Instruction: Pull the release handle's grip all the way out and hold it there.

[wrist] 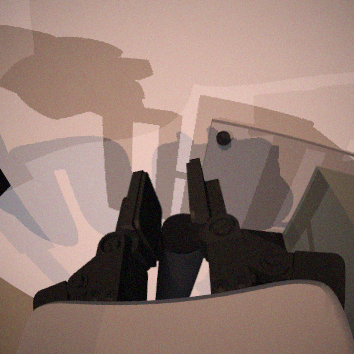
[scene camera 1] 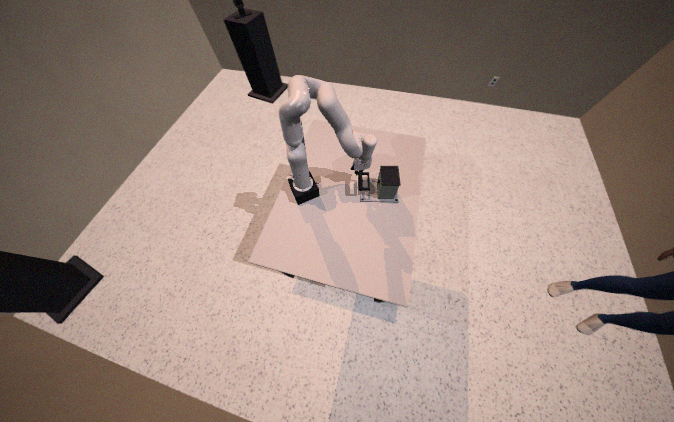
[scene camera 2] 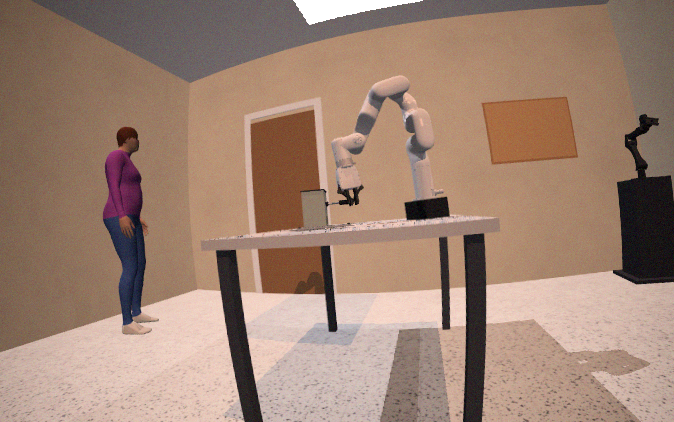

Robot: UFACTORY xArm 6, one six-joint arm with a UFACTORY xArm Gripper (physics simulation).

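The release handle's black rectangular frame (scene camera 1: pixel 359 182) stands out from the left side of a grey-green box with a dark top (scene camera 1: pixel 389 176) (scene camera 2: pixel 314 209) (wrist: pixel 327 220). In scene camera 2, a thin rod (scene camera 2: pixel 334 203) joins the box and the handle. My gripper (scene camera 1: pixel 358 172) (scene camera 2: pixel 353 202) (wrist: pixel 172 185) points down over the handle and is shut on its grip. In the wrist view the dark round grip (wrist: pixel 180 272) lies between the two fingers, lower down than the fingertips. How far out the grip stands of its full travel cannot be told.
The box stands on a thin base plate (scene camera 1: pixel 380 201) (wrist: pixel 232 160) with a dark screw at its corner. The table (scene camera 1: pixel 330 250) (scene camera 2: pixel 400 231) carries the box and the arm's black base (scene camera 1: pixel 306 194) (scene camera 2: pixel 427 208). A person (scene camera 2: pixel 123 185) stands away from the table.
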